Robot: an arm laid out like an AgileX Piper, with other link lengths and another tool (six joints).
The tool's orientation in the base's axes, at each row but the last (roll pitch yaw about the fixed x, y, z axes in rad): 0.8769 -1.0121 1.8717; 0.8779 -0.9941 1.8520; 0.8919 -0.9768 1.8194; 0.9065 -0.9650 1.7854; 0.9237 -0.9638 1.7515; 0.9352 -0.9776 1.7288; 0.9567 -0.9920 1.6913; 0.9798 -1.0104 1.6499; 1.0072 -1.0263 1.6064; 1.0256 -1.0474 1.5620
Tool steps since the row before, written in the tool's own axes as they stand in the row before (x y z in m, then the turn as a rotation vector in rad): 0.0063 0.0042 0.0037 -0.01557 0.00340 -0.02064; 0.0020 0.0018 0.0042 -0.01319 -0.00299 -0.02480; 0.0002 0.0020 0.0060 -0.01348 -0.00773 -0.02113; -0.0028 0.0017 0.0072 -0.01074 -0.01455 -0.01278; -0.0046 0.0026 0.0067 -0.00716 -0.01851 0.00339; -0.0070 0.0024 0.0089 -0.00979 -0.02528 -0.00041; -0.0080 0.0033 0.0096 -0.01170 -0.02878 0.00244; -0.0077 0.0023 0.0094 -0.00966 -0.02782 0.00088; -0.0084 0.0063 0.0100 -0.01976 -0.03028 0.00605; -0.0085 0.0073 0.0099 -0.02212 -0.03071 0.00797
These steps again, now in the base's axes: 0.0006 -0.0013 0.0083 -0.01745 -0.00466 -0.01881; 0.0026 -0.0017 0.0039 -0.01872 0.00294 -0.02095; 0.0044 -0.0033 0.0031 -0.01331 0.00533 -0.02196; 0.0059 -0.0052 0.0010 -0.00315 0.00932 -0.01984; 0.0051 -0.0068 -0.0003 0.01249 0.00876 -0.01314; 0.0072 -0.0089 -0.0018 0.01267 0.01376 -0.01963; 0.0073 -0.0105 -0.0022 0.01699 0.01426 -0.02189; 0.0073 -0.0096 -0.0027 0.01507 0.01526 -0.02020; 0.0056 -0.0133 -0.0017 0.02096 0.00965 -0.02849; 0.0046 -0.0141 -0.0017 0.02281 0.00791 -0.03022
